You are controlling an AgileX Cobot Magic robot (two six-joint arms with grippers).
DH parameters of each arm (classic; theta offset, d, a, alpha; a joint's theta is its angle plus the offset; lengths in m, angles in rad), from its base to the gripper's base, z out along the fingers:
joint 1: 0 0.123 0 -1.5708
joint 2: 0.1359 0 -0.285 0
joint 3: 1.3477 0 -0.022 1.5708
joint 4: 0 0.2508 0 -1.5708
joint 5: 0 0 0.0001 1.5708
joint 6: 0 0.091 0 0
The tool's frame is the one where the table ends.
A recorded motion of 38 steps. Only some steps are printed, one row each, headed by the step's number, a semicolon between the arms.
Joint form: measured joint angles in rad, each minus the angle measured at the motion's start. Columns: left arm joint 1, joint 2, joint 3, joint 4, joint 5, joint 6; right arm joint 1, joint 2, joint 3, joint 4, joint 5, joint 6.
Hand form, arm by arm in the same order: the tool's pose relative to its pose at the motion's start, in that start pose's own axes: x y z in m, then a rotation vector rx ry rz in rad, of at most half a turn. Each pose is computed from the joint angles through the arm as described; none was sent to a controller.
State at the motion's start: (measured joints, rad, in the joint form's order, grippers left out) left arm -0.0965 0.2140 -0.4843 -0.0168 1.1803 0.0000; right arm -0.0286 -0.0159 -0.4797 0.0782 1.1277 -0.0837
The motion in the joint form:
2: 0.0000 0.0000 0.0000 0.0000 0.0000 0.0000; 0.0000 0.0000 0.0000 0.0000 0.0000 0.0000
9: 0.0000 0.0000 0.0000 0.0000 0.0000 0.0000; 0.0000 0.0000 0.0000 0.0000 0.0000 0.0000
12: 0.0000 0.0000 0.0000 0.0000 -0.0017 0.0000; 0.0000 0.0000 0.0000 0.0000 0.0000 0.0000
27: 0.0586 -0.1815 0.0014 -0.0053 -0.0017 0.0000; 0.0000 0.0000 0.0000 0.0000 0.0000 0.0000
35: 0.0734 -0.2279 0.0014 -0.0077 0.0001 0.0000; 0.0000 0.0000 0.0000 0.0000 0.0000 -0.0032
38: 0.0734 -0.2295 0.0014 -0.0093 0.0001 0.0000; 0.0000 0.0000 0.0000 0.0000 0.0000 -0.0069
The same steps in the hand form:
2: 0.0000 0.0000 0.0000 0.0000 0.0000 0.0000; 0.0000 0.0000 0.0000 0.0000 0.0000 0.0000
9: 0.0000 0.0000 0.0000 0.0000 0.0000 0.0000; 0.0000 0.0000 0.0000 0.0000 0.0000 0.0000
12: -0.0002 0.0000 0.0000 0.0000 -0.0017 0.0000; 0.0000 0.0000 0.0000 0.0000 0.0000 0.0000
27: 0.0176 -0.0008 -0.0181 -0.0374 -0.1827 -0.0380; 0.0000 0.0000 0.0000 0.0000 0.0000 0.0000
35: 0.0227 -0.0016 -0.0222 -0.0469 -0.2276 -0.0465; 0.0000 0.0000 0.0000 0.0000 0.0000 -0.0032
38: 0.0229 -0.0018 -0.0223 -0.0454 -0.2292 -0.0469; 0.0000 0.0000 0.0000 0.0000 0.0000 -0.0069

